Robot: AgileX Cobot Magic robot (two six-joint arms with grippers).
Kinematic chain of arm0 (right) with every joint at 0, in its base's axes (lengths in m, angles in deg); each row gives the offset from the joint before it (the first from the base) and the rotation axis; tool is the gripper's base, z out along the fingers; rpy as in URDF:
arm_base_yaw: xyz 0 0 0.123 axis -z
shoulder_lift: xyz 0 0 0 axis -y
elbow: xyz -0.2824 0 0.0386 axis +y
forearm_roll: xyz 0.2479 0 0.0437 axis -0.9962 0 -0.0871
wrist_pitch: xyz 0 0 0 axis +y
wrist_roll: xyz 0.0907 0 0.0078 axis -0.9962 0 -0.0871
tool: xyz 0 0 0 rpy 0 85 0
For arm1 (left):
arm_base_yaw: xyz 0 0 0.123 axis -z
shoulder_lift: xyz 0 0 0 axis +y
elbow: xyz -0.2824 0 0.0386 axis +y
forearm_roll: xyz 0.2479 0 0.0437 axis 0.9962 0 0.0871
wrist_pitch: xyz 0 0 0 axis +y
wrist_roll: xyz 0.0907 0 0.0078 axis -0.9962 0 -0.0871
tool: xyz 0 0 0 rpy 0 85 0
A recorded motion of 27 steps. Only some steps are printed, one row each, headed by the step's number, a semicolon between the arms.
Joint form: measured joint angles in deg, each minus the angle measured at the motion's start. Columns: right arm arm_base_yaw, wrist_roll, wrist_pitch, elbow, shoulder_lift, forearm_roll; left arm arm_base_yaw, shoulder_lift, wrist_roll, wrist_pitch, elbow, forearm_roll.
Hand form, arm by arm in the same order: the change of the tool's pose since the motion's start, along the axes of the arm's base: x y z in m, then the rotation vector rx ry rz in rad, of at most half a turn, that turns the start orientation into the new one. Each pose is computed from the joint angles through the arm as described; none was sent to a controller.
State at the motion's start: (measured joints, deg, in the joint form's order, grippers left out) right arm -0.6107 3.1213 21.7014 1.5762 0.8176 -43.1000; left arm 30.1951 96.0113 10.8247 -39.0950 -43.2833 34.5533
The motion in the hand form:
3: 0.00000 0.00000 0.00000 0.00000 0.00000 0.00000; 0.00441 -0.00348 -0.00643 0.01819 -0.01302 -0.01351
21: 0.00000 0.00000 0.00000 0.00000 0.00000 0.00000; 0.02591 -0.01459 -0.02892 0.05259 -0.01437 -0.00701
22: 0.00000 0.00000 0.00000 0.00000 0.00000 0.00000; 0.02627 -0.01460 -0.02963 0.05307 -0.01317 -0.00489
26: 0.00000 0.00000 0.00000 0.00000 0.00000 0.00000; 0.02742 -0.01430 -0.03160 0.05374 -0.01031 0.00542
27: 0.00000 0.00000 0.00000 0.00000 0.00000 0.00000; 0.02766 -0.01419 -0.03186 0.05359 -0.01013 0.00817
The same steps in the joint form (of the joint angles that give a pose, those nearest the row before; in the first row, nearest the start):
3: 0.00 0.00 0.00 0.00 0.00 0.00; 0.03 1.91 -1.66 -0.73 -0.84 0.12
21: 0.00 0.00 0.00 0.00 0.00 0.00; 0.03 8.95 -5.34 -1.42 -5.07 -1.87
22: 0.00 0.00 0.00 0.00 0.00 0.00; 0.03 9.09 -5.47 -1.42 -5.10 -2.07
26: 0.00 0.00 0.00 0.00 0.00 0.00; 0.03 9.47 -6.07 -1.42 -5.12 -3.02
27: 0.00 0.00 0.00 0.00 0.00 0.00; 0.03 9.52 -6.23 -1.42 -5.12 -3.27

